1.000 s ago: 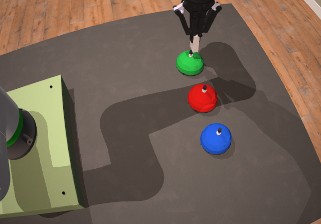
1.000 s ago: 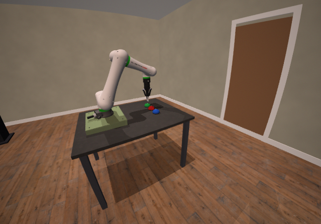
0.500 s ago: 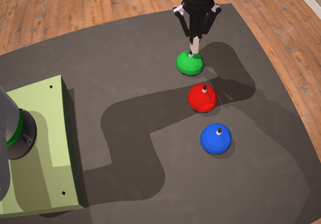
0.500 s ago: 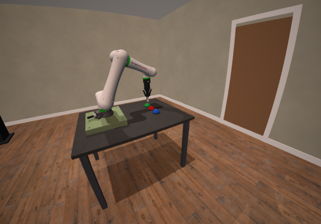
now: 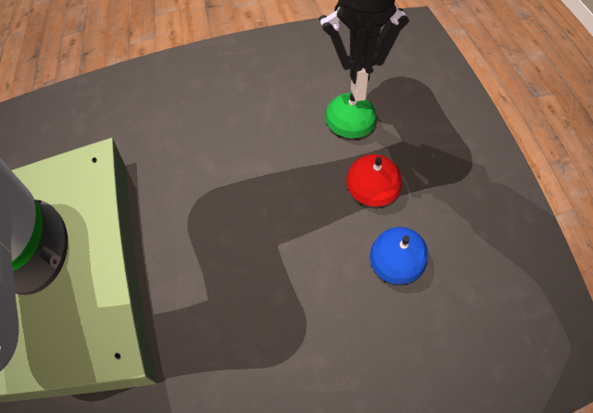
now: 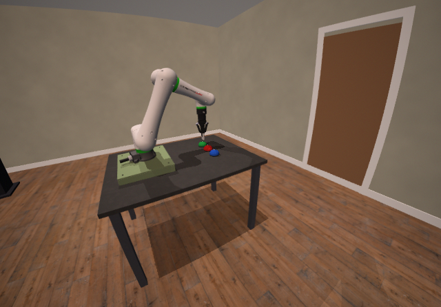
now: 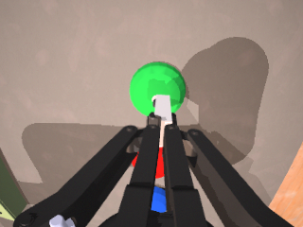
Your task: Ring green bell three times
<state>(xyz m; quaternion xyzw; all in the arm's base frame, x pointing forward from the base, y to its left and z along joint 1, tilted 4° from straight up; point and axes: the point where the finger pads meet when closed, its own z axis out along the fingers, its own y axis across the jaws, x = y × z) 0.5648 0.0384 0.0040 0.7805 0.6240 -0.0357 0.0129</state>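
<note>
Right now my hand is 10 mm past the green bell and 60 mm above it. From my hand the other things lie so: red bell 40 mm behind, 120 mm to the right, 60 mm below; then blue bell 60 mm behind, 250 mm to the right, 60 mm below.
</note>
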